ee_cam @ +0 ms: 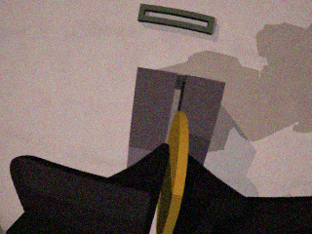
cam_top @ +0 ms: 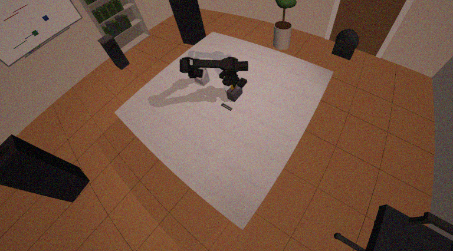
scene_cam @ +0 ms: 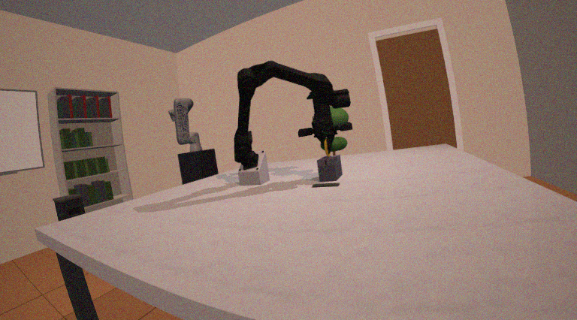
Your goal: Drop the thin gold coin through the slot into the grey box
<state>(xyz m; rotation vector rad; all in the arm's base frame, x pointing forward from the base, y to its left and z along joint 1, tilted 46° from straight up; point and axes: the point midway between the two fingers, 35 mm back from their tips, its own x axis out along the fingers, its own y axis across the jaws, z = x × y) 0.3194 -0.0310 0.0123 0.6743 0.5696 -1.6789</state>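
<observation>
My gripper tip is now 1 cm below the gold coin.
</observation>
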